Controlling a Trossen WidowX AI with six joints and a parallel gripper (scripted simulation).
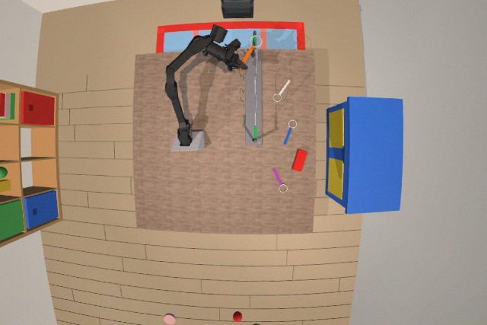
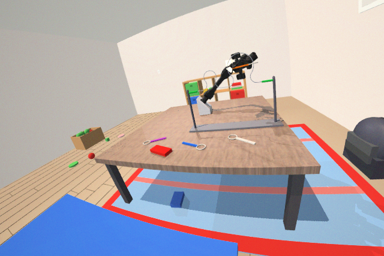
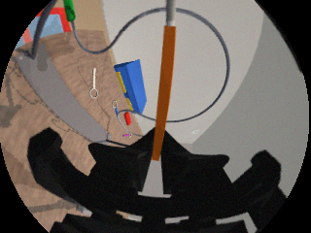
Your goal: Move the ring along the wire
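Right now the orange-handled ring is 9 cm to the left of my gripper tip, 2 cm ahead of it and 1 cm above it. Round my gripper tip: red block 47 cm to the right, 39 cm below, 35 cm ahead; white-handled ring 39 cm below, 23 cm ahead, 1 cm to the right; blue-handled ring 39 cm below, 29 cm ahead, 26 cm to the right.
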